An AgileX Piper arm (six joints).
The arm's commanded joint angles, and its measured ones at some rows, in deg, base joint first. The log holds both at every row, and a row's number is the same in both.
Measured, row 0:
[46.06 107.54 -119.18 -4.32 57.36 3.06]
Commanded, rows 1 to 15:
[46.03 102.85 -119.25 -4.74 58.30 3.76]
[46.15 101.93 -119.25 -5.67 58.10 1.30]
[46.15 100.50 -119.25 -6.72 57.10 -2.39]
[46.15 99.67 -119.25 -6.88 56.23 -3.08]
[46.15 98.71 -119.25 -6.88 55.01 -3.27]
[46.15 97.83 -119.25 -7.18 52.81 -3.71]
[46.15 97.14 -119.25 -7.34 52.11 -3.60]
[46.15 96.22 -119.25 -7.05 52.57 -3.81]
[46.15 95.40 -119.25 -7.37 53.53 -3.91]
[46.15 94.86 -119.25 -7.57 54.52 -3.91]
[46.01 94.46 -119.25 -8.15 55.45 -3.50]
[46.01 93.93 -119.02 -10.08 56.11 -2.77]
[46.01 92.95 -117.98 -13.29 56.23 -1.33]
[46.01 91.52 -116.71 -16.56 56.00 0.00]
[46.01 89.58 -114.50 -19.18 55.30 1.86]
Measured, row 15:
[46.16 93.40 -117.93 -11.92 55.21 -1.42]
